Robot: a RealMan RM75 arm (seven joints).
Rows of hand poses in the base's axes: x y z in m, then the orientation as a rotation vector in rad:
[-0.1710, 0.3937, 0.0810, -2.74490, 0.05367, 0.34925]
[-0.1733, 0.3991, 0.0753, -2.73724, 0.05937, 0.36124]
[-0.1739, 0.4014, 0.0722, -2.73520, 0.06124, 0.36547]
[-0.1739, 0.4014, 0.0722, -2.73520, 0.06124, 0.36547]
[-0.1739, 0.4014, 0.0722, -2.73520, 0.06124, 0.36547]
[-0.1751, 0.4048, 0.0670, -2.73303, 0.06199, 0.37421]
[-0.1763, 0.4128, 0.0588, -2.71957, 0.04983, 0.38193]
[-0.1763, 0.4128, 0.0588, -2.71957, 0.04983, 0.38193]
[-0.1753, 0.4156, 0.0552, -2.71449, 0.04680, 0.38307]
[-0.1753, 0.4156, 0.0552, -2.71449, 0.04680, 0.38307]
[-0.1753, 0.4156, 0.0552, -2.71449, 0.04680, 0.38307]
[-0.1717, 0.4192, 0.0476, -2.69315, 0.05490, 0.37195]
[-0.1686, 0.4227, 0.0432, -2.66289, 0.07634, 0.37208]
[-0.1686, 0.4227, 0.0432, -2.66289, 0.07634, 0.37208]
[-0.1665, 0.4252, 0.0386, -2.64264, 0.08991, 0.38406]
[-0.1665, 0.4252, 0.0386, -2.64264, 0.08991, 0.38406]
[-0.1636, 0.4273, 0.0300, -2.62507, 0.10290, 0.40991]
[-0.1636, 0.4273, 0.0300, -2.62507, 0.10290, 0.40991]
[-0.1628, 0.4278, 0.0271, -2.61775, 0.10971, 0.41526]
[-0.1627, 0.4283, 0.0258, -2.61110, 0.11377, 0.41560]
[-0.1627, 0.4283, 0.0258, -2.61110, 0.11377, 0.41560]
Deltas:
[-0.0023, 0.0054, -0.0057, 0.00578, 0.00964, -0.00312]
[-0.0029, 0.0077, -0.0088, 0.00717, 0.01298, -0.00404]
[-0.0029, 0.0077, -0.0088, 0.00717, 0.01298, -0.00404]
[-0.0029, 0.0077, -0.0088, 0.00717, 0.01298, -0.00404]
[-0.0041, 0.0111, -0.0140, 0.00834, 0.01932, -0.00354]
[-0.0053, 0.0191, -0.0222, 0.02207, 0.02412, 0.00439]
[-0.0053, 0.0191, -0.0222, 0.02207, 0.02412, 0.00439]
[-0.0043, 0.0219, -0.0258, 0.02727, 0.02491, 0.00605]
[-0.0043, 0.0219, -0.0258, 0.02727, 0.02491, 0.00605]
[-0.0043, 0.0219, -0.0258, 0.02727, 0.02491, 0.00605]
[-0.0007, 0.0255, -0.0334, 0.04861, 0.01988, -0.00381]
[0.0024, 0.0290, -0.0378, 0.07602, 0.02525, -0.02255]
[0.0024, 0.0290, -0.0378, 0.07602, 0.02525, -0.02255]
[0.0045, 0.0315, -0.0424, 0.09307, 0.03725, -0.03286]
[0.0045, 0.0315, -0.0424, 0.09307, 0.03725, -0.03286]
[0.0074, 0.0336, -0.0510, 0.10583, 0.05893, -0.04034]
[0.0074, 0.0336, -0.0510, 0.10583, 0.05893, -0.04034]
[0.0082, 0.0341, -0.0539, 0.11153, 0.06434, -0.04529]
[0.0083, 0.0346, -0.0552, 0.11750, 0.06575, -0.04898]
[0.0083, 0.0346, -0.0552, 0.11750, 0.06575, -0.04898]

